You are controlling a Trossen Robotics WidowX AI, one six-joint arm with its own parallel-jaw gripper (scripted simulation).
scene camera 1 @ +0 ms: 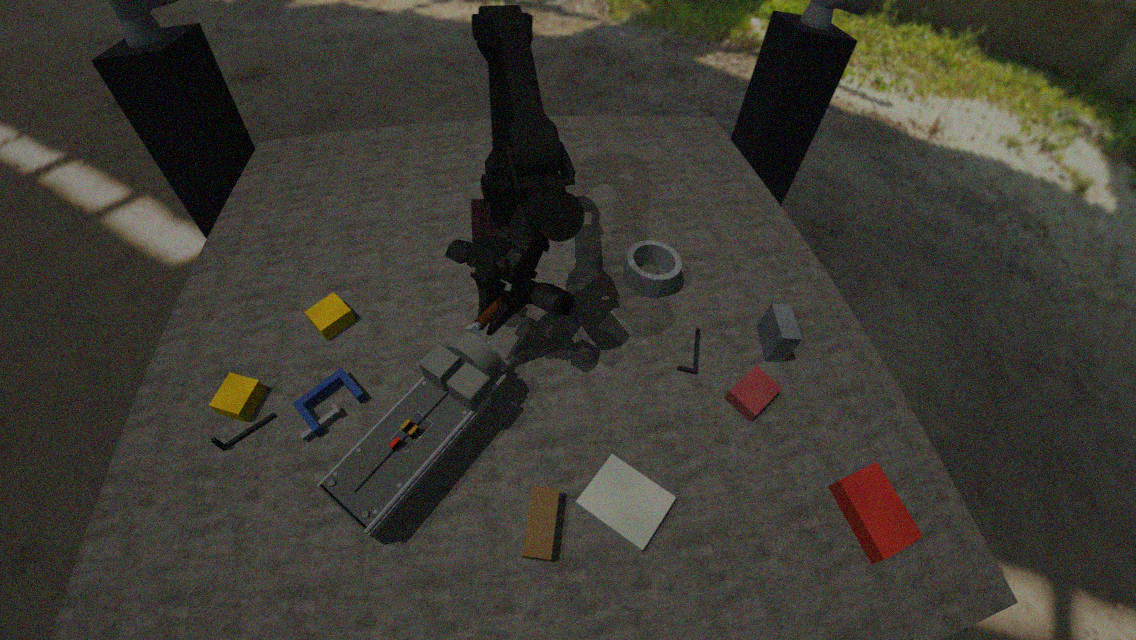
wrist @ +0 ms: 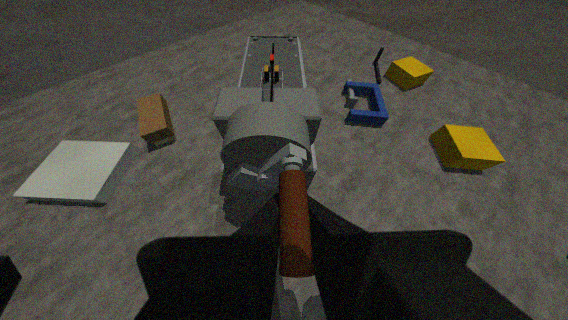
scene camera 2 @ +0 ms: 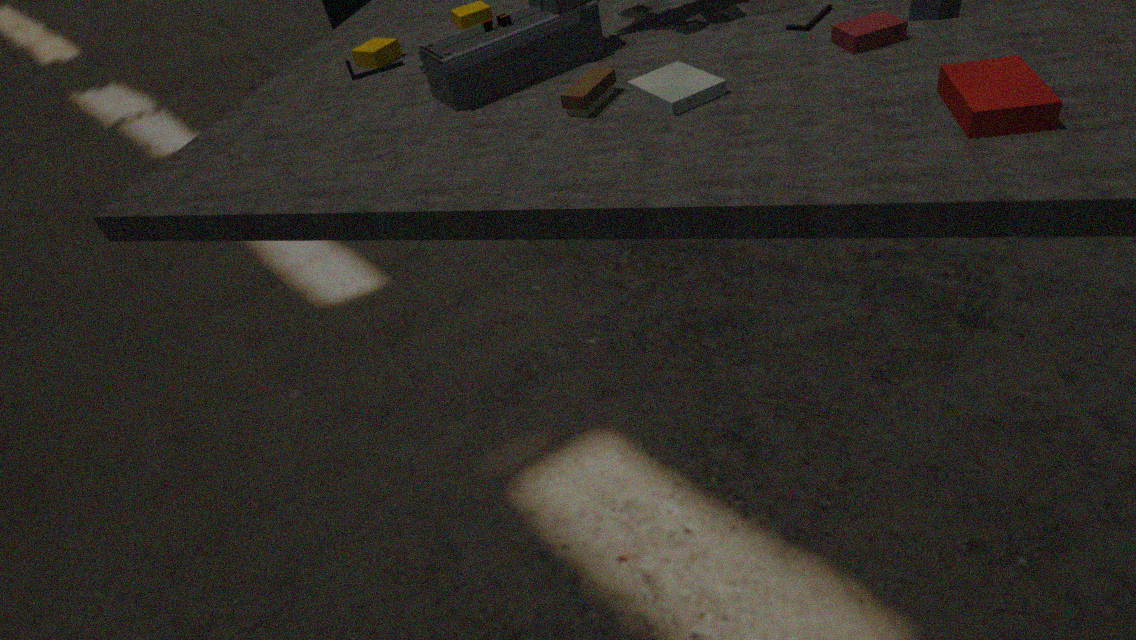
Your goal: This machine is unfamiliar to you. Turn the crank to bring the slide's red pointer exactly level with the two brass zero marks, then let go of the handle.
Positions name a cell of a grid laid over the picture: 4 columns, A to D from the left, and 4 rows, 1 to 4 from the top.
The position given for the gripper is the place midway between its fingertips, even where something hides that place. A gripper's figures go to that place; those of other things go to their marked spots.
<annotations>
The gripper (wrist: C3): 0.11 m from the lens. A brown crank handle (wrist: C4): 0.08 m from the lens. A brown block (wrist: B2) is 0.29 m from the lens. The marked spots on the brown block and the brown crank handle are 0.26 m apart.
</annotations>
